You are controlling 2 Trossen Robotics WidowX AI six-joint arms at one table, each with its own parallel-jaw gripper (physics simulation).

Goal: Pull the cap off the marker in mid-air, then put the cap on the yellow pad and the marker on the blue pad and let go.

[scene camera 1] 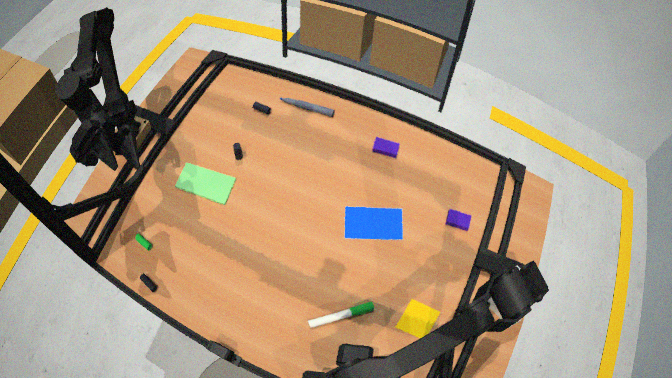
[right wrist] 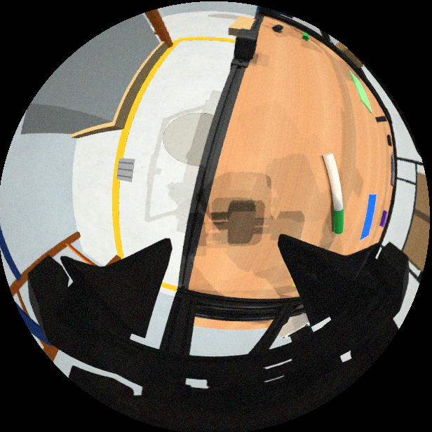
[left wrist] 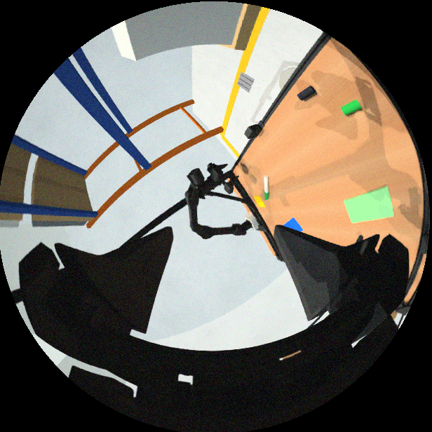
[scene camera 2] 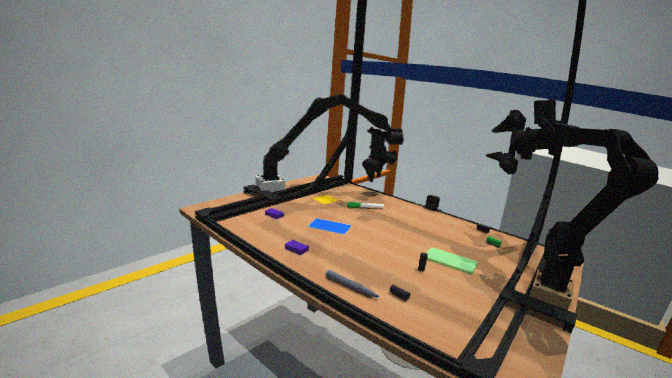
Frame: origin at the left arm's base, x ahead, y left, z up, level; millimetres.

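Where they show: left gripper, fingertip midpoint: (scene camera 1: 127,168) (scene camera 2: 489,143); right gripper, fingertip midpoint: (scene camera 2: 374,179); left arm's base at its link origin: (scene camera 2: 554,283); right arm's base at its link origin: (scene camera 2: 270,177).
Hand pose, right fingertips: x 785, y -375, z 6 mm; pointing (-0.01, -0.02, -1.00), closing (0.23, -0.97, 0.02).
Observation:
Things, the pixels of their top centre, and the offset from my right fingertips.
- marker at its top centre: (scene camera 1: 340,314) (scene camera 2: 366,203) 44 mm down, 76 mm back, 174 mm left
- yellow pad at its top centre: (scene camera 1: 418,319) (scene camera 2: 325,199) 61 mm down, 86 mm ahead, 221 mm left
- blue pad at its top centre: (scene camera 1: 374,223) (scene camera 2: 329,225) 61 mm down, 88 mm back, 405 mm left
- light green pad at its top centre: (scene camera 1: 204,182) (scene camera 2: 451,259) 54 mm down, 492 mm back, 344 mm left
- loose green cap at its top centre: (scene camera 1: 142,240) (scene camera 2: 494,238) 41 mm down, 569 mm back, 129 mm left
- grey pen at its top centre: (scene camera 2: 352,281) (scene camera 1: 305,103) 42 mm down, 353 mm back, 645 mm left
The marker (scene camera 1: 330,318) (scene camera 2: 372,206) (left wrist: 266,183) (right wrist: 332,180) lies on the table, its white body joined to a green cap (scene camera 1: 362,309) (scene camera 2: 354,205) (left wrist: 266,196) (right wrist: 338,221). The yellow pad (scene camera 1: 418,318) (scene camera 2: 325,199) (left wrist: 259,201) lies near the cap end. The blue pad (scene camera 1: 374,223) (scene camera 2: 330,226) (left wrist: 293,225) (right wrist: 369,217) bears nothing. My left gripper (scene camera 1: 127,166) (scene camera 2: 491,143) (left wrist: 225,231) is open and empty, high above its side of the table. My right gripper (right wrist: 226,242) is open and empty, above the table edge beside the marker; its fingertips are hidden in scene camera 1.
A light green pad (scene camera 1: 205,183) (scene camera 2: 452,260), a loose green cap (scene camera 1: 144,241) (scene camera 2: 493,242), several black caps, a grey pen (scene camera 1: 307,107) (scene camera 2: 352,284) and two purple blocks (scene camera 1: 386,147) (scene camera 1: 458,219) lie about. Black rails (scene camera 1: 370,103) edge the table.

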